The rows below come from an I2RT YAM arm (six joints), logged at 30 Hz.
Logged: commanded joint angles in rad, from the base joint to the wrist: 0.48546 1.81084 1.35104 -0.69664 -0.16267 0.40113; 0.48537 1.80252 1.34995 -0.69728 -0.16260 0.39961; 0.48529 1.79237 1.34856 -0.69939 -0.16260 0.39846; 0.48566 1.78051 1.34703 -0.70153 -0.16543 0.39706; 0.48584 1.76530 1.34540 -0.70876 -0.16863 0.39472; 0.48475 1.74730 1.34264 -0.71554 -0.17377 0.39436; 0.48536 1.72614 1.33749 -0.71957 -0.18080 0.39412; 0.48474 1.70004 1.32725 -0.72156 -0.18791 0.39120; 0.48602 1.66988 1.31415 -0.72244 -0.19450 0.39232; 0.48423 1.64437 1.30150 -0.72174 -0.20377 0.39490; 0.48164 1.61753 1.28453 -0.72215 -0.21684 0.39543
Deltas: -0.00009 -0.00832 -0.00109 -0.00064 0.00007 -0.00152; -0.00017 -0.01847 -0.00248 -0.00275 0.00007 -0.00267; 0.00020 -0.03033 -0.00401 -0.00489 -0.00276 -0.00407; 0.00038 -0.04554 -0.00564 -0.01212 -0.00596 -0.00641; -0.00071 -0.06354 -0.00840 -0.01890 -0.01110 -0.00677; -0.00010 -0.08470 -0.01355 -0.02293 -0.01813 -0.00701; -0.00072 -0.11080 -0.02379 -0.02492 -0.02524 -0.00993; 0.00056 -0.14096 -0.03689 -0.02580 -0.03183 -0.00881; -0.00123 -0.16647 -0.04954 -0.02510 -0.04110 -0.00623; -0.00382 -0.19331 -0.06651 -0.02551 -0.05417 -0.00570
